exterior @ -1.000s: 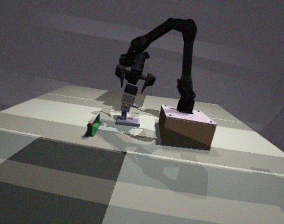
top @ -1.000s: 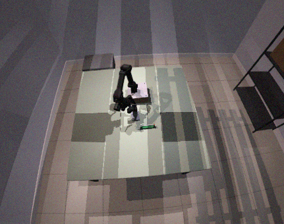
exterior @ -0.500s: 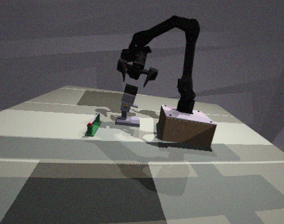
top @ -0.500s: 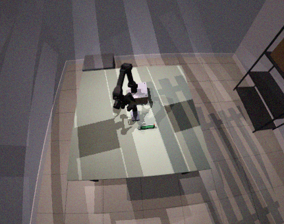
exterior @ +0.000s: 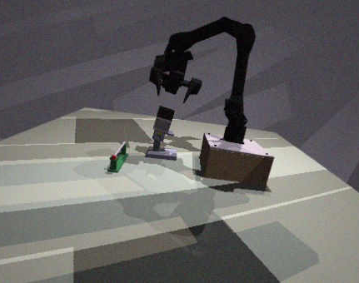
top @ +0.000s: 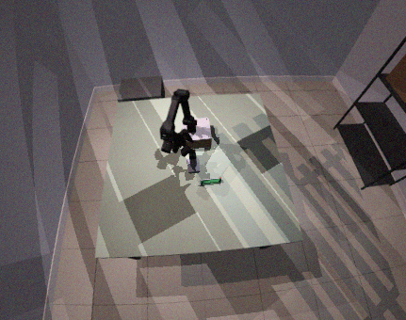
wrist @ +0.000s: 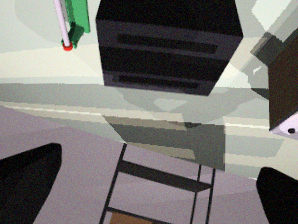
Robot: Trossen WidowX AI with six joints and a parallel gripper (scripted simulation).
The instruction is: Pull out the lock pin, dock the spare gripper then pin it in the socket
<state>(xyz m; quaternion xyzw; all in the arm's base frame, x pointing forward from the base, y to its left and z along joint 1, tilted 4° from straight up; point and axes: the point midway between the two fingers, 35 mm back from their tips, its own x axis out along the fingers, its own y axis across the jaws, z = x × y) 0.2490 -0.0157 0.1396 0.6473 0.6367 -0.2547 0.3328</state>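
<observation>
Right now the green cradle is 15 cm ahead of my gripper tip, 9 cm to the left of it and 20 cm below it. The rest, counted from my gripper tip: socket: 2 cm ahead, 1 cm to the right, 17 cm below; spare gripper: 2 cm ahead, 2 cm to the right, 9 cm below.
</observation>
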